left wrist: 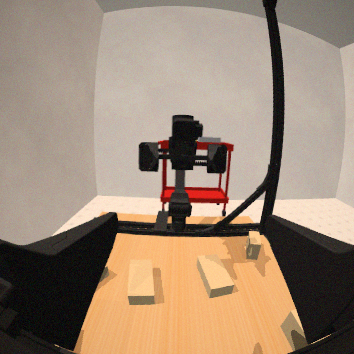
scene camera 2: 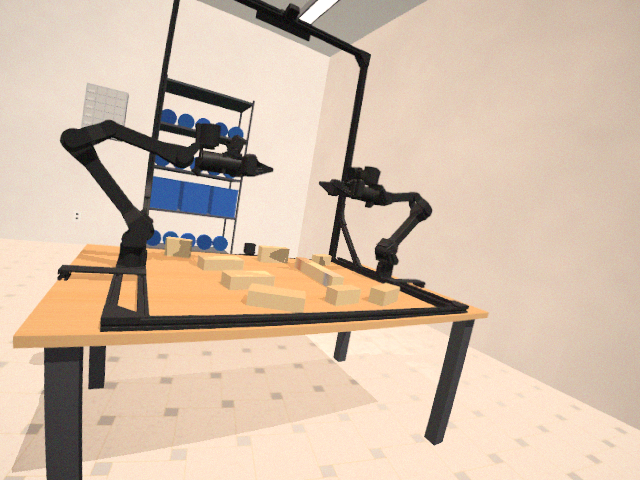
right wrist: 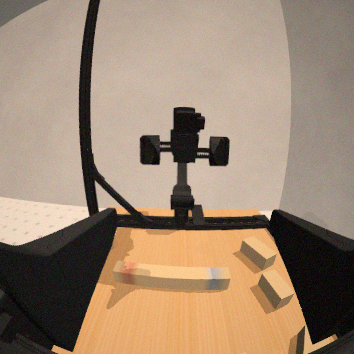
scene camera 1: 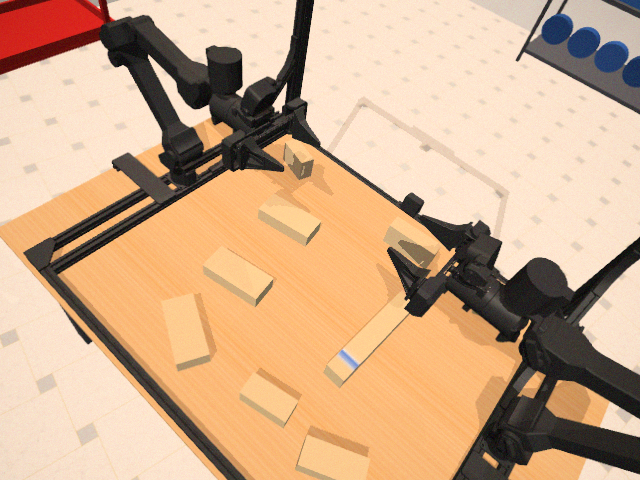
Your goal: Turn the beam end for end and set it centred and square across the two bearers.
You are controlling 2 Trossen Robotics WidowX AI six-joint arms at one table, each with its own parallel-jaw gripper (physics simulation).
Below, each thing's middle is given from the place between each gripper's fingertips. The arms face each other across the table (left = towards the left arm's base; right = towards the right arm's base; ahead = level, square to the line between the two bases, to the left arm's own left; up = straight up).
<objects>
Now: the beam (scene camera 1: 363, 345) 30 mm behind my left hand, 40 mm to the left of it and 320 mm below it.
Now: right hand 32 cm above the beam, 25 cm to the right of it and 3 cm past it.
</objects>
